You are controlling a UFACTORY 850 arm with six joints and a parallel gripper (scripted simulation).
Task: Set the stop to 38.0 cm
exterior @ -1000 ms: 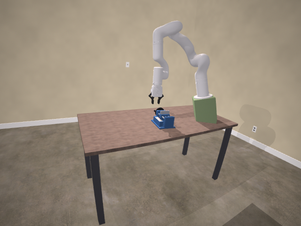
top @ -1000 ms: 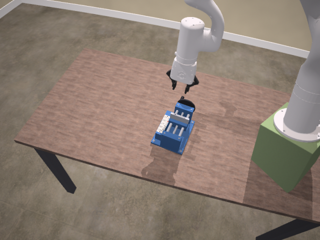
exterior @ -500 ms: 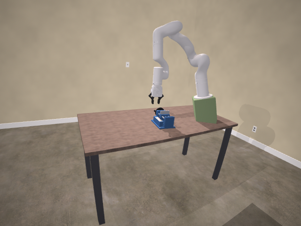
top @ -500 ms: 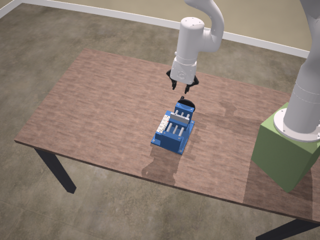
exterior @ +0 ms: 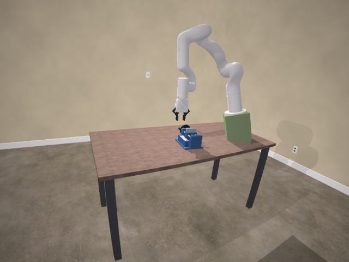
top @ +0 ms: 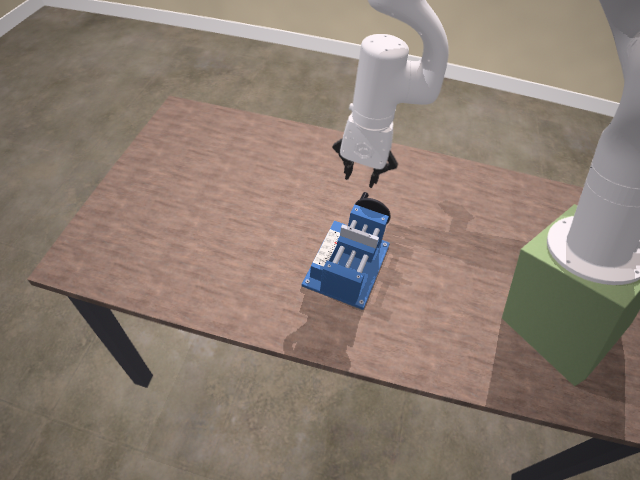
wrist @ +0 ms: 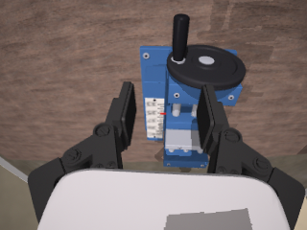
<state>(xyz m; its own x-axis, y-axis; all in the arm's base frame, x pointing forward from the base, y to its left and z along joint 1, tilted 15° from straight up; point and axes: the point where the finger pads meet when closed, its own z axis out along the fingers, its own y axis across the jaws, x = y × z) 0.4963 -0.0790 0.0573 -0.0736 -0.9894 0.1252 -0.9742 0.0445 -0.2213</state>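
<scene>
My gripper is now 10 cm above the black handwheel and 2 cm past it. From my hand the other things lie so: grey stop block 12 cm to the left, 8 cm below, 2 cm behind.
</scene>
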